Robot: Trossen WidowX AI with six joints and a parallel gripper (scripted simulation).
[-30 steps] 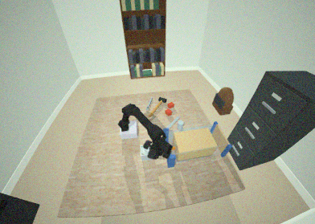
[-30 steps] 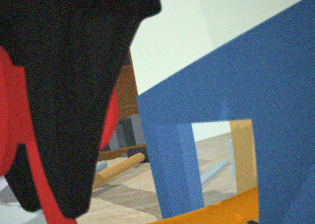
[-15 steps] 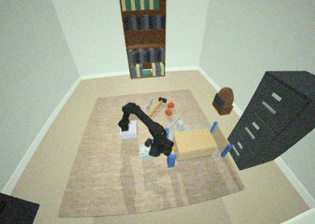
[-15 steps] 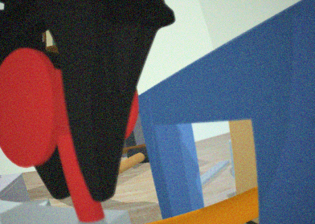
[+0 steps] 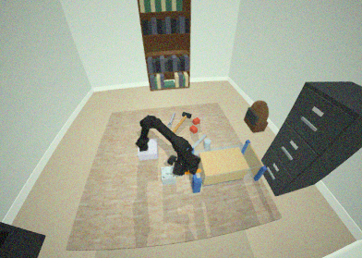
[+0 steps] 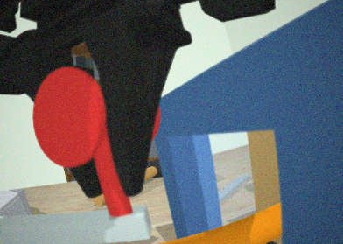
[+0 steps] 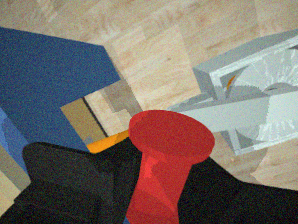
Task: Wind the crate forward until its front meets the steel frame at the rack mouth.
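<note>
Right now my gripper tip is 6 cm short of the blue frame, 1 cm to the right of it and 1 cm above it. From my gripper tip the other things lie so: red grip: 2 cm above; grey winch: 11 cm behind, 2 cm to the left, 8 cm below; winch handle: 3 cm behind, 1 cm to the left, 1 cm below.
</note>
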